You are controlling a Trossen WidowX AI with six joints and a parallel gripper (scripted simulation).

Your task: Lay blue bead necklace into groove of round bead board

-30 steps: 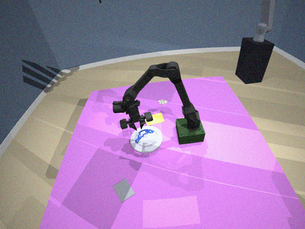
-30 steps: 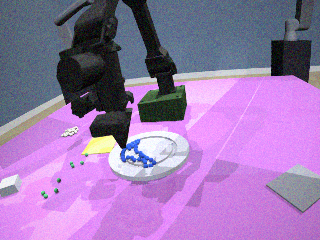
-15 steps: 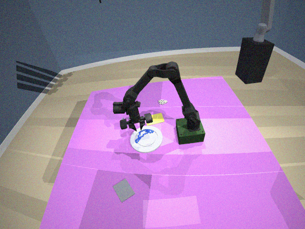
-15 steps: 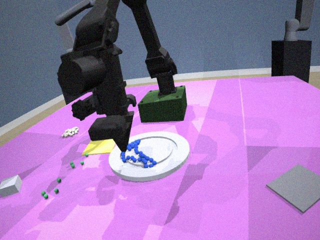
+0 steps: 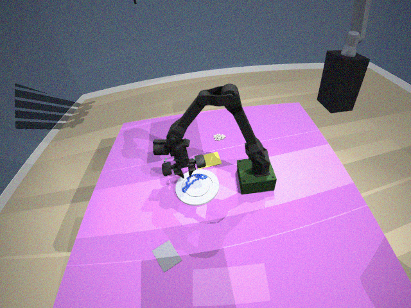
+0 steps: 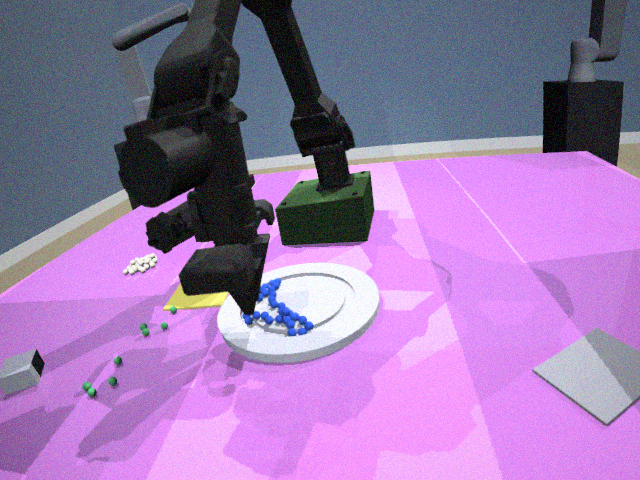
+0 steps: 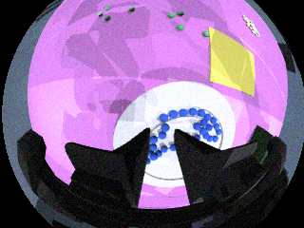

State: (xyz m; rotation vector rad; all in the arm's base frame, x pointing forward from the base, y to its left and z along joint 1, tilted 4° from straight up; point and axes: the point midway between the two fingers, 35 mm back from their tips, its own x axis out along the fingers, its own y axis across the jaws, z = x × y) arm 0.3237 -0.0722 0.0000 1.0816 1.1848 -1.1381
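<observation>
Now: gripper tip 4 cm to the right of the round white bead board, 4 cm past it and 2 cm above it. Round my gripper tip: yellow sheet 12 cm to the right, 11 cm behind, 3 cm below; grey tile 35 cm to the left, 10 cm ahead, 3 cm below; cube 29 cm to the right, 11 cm ahead, 2 cm below.
</observation>
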